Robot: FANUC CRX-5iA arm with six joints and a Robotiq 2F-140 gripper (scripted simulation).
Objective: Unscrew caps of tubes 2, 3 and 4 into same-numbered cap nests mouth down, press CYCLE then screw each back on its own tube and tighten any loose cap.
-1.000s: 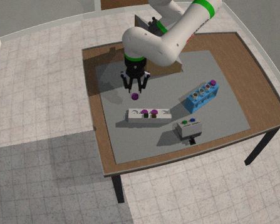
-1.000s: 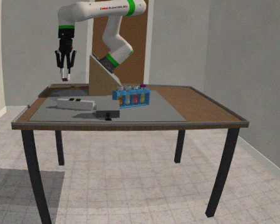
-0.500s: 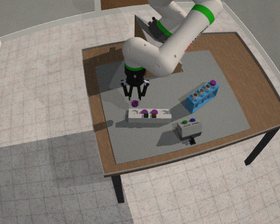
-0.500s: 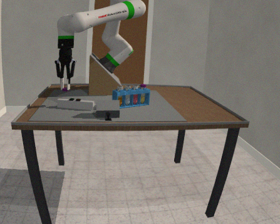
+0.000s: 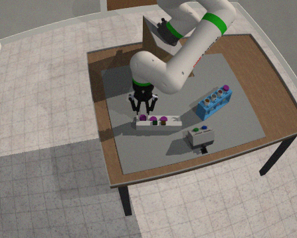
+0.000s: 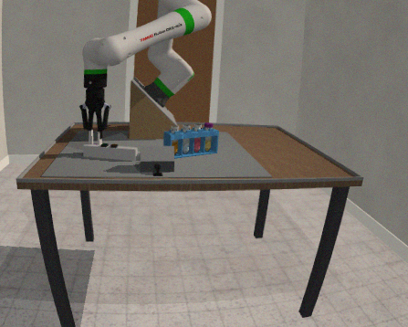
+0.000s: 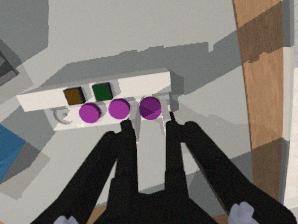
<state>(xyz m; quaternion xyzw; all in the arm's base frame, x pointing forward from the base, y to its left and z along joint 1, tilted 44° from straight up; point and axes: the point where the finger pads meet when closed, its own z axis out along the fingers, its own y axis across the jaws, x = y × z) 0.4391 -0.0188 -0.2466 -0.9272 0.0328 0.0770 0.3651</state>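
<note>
The blue key is 290 mm to the left of my hand, 110 mm ahead of it and 10 mm above it. Also, from my hand: green key: 240 mm to the left, 120 mm ahead, 10 mm above; then sloping key desk: 270 mm to the left, 130 mm ahead, 10 mm below.
</note>
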